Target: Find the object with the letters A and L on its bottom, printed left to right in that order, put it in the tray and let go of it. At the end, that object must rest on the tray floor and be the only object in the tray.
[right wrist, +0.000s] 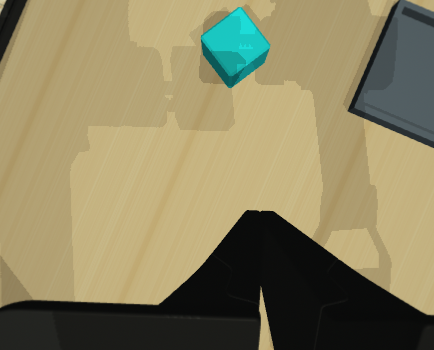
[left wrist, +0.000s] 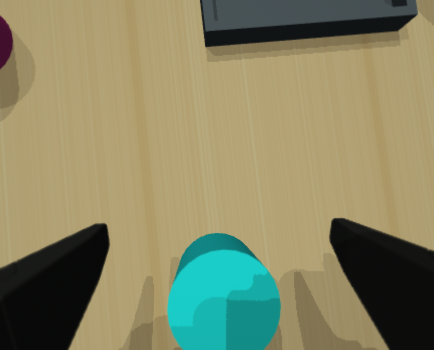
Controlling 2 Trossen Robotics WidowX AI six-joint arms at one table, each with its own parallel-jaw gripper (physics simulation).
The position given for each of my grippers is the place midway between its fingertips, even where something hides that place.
Scene:
My left gripper shows in the left wrist view (221, 231); in the right wrist view it is out of frame. My right gripper shows in the right wrist view (258, 224); in the left wrist view it is out of frame. A cyan cylinder shows in the left wrist view (220, 288); in the right wrist view it is out of frame.

